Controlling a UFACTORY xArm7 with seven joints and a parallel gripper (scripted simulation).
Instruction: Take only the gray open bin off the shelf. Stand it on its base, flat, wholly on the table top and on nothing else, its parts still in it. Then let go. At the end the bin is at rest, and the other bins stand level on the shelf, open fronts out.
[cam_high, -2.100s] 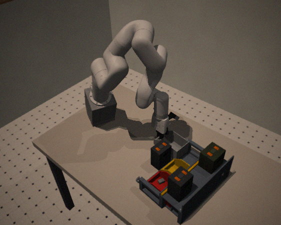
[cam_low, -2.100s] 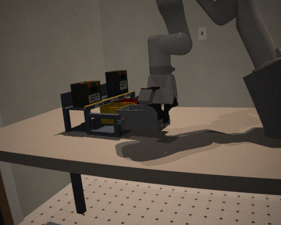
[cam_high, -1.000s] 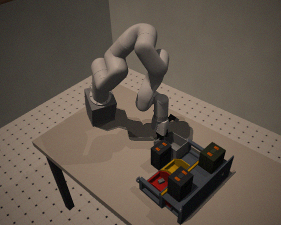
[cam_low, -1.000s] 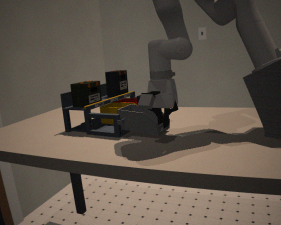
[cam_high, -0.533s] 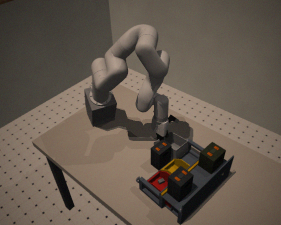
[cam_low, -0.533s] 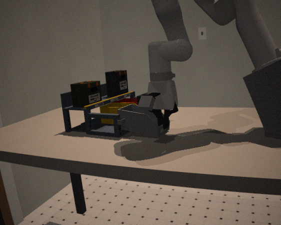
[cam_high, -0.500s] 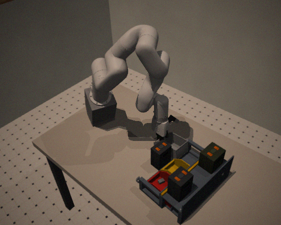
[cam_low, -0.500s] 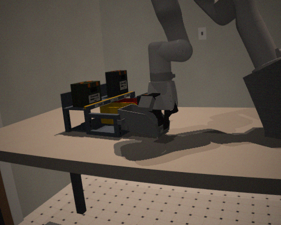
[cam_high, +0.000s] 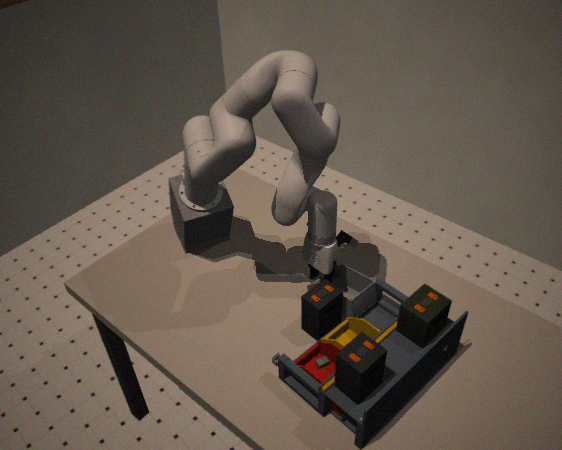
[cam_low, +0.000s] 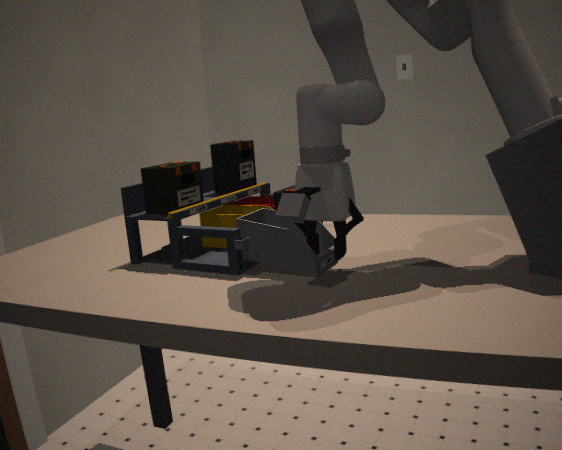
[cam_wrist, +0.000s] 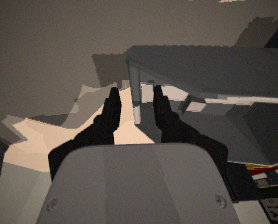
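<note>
My hand is 80 mm short of the gray open bin and 10 mm below it. The rest, counted from my hand: yellow bin 240 mm ahead, 120 mm to the right; then red bin 230 mm ahead, 240 mm to the right; then dark box 100 mm ahead, 110 mm to the right, 20 mm above.
</note>
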